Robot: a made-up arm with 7 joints.
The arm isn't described. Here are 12 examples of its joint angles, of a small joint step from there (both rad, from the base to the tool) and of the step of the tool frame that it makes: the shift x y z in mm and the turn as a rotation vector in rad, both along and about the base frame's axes.
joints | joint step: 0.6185 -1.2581 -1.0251 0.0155 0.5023 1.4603 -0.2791 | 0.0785 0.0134 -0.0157 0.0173 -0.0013 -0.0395 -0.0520
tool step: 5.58 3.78 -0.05 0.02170 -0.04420 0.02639
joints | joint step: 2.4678 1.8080 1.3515 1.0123 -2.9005 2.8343 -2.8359 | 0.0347 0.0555 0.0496 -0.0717 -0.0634 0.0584 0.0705
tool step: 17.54 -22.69 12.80 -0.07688 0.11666 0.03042
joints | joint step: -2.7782 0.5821 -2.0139 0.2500 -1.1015 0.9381 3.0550 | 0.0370 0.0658 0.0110 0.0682 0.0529 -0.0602 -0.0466
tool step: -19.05 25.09 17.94 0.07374 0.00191 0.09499
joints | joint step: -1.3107 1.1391 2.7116 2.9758 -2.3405 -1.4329 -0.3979 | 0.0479 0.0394 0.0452 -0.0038 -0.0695 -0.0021 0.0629
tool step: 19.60 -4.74 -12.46 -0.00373 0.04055 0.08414
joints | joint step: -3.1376 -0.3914 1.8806 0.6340 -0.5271 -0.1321 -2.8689 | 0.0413 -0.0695 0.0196 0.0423 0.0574 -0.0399 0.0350
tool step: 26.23 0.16 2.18 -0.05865 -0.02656 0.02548
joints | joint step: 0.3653 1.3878 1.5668 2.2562 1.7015 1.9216 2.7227 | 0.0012 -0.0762 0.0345 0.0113 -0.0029 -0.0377 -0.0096
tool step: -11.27 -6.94 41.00 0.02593 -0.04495 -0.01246
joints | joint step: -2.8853 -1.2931 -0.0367 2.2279 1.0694 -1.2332 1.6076 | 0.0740 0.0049 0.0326 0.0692 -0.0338 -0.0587 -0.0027
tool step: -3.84 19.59 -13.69 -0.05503 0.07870 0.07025
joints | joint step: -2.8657 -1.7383 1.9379 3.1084 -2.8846 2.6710 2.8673 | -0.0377 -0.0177 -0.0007 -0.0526 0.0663 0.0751 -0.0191
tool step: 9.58 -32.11 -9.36 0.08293 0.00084 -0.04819
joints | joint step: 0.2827 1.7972 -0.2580 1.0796 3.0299 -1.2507 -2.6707 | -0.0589 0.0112 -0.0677 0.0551 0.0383 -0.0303 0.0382
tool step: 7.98 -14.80 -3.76 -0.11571 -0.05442 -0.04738
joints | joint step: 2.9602 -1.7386 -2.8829 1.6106 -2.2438 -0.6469 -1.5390 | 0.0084 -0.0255 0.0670 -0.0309 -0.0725 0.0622 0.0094
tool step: -18.42 21.90 1.44 0.02502 -0.00254 0.06406
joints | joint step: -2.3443 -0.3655 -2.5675 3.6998 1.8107 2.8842 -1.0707 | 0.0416 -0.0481 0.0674 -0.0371 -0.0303 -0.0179 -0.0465
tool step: 19.20 15.78 5.52 -0.03866 0.07231 0.12835
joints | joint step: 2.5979 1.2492 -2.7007 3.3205 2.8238 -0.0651 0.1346 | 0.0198 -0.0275 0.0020 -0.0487 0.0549 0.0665 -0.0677
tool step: 2.04 -2.45 24.13 0.01148 0.00070 0.00492
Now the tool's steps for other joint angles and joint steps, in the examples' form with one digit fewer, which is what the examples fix.
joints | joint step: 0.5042 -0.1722 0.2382 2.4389 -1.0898 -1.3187 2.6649 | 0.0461 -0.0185 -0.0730 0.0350 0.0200 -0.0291 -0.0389
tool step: -8.4 -17.1 0.4 0.0736 -0.0714 -0.0095
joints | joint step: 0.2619 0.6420 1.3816 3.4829 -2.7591 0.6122 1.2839 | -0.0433 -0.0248 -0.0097 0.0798 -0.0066 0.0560 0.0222
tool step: -18.9 -47.8 -3.0 0.1194 -0.0197 -0.1195
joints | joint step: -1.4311 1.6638 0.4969 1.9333 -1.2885 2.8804 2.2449 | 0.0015 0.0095 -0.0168 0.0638 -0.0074 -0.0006 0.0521
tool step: -5.6 -9.8 1.3 -0.0877 0.0287 0.0155
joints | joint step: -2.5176 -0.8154 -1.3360 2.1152 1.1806 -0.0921 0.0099 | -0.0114 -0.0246 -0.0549 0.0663 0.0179 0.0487 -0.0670
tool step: 36.8 5.6 -10.4 0.0212 -0.0214 -0.0834
